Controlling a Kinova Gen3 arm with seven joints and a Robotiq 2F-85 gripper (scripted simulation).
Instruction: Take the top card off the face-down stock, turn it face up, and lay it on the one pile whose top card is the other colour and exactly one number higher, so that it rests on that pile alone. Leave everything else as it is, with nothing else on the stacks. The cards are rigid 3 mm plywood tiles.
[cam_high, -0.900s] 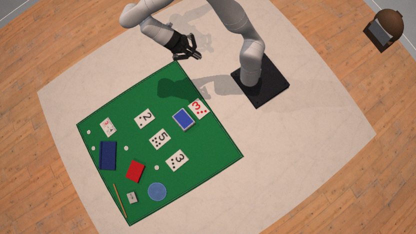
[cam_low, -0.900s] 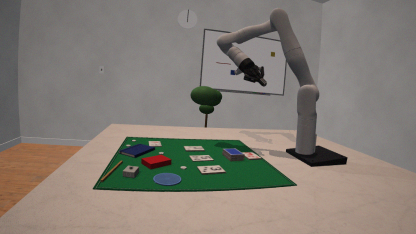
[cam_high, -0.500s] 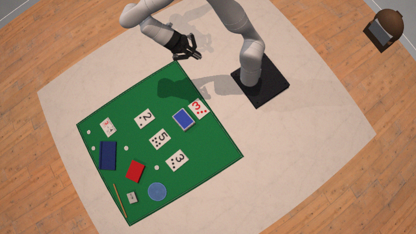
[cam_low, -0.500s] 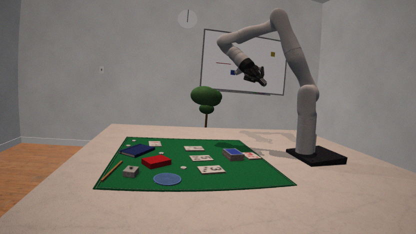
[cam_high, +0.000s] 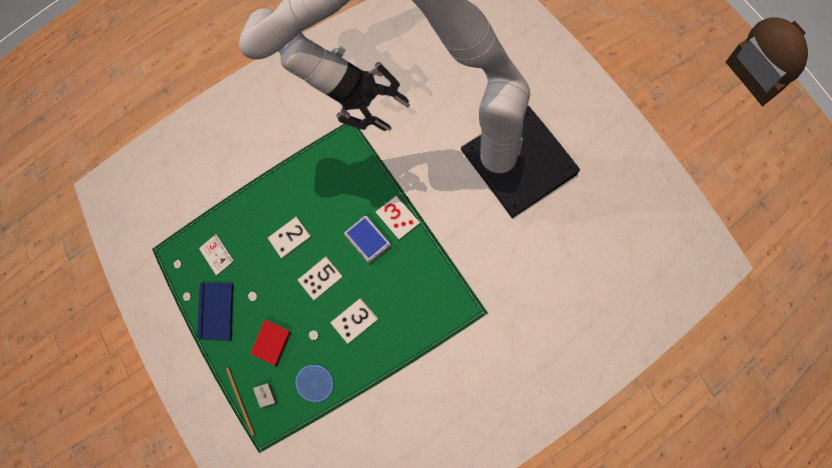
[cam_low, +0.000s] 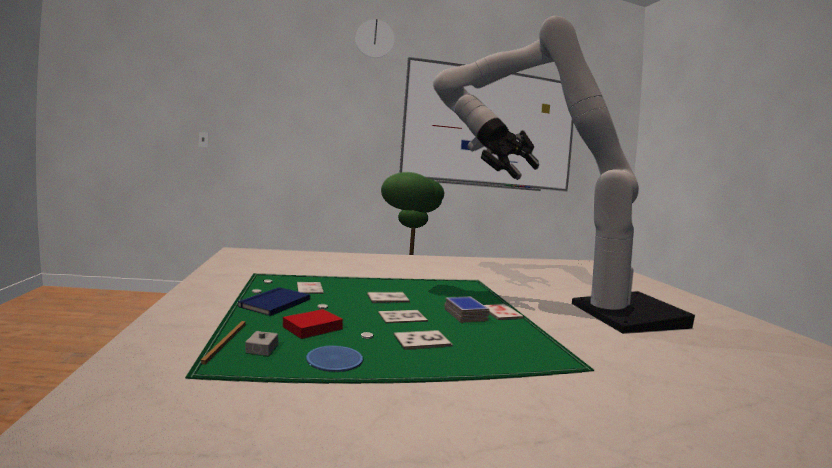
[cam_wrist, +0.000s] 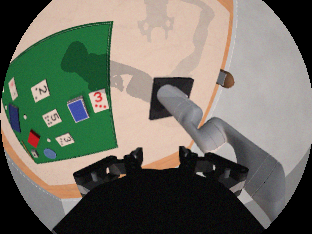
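My gripper is now 16 cm short of the card, 8 cm to the right of it and 31 cm above it. From my hand the other things lie so: book: 56 cm ahead, 2 cm to the right, 33 cm below; green mat: 34 cm ahead, 5 cm to the left, 34 cm below; red box: 49 cm ahead, 13 cm to the left, 32 cm below.
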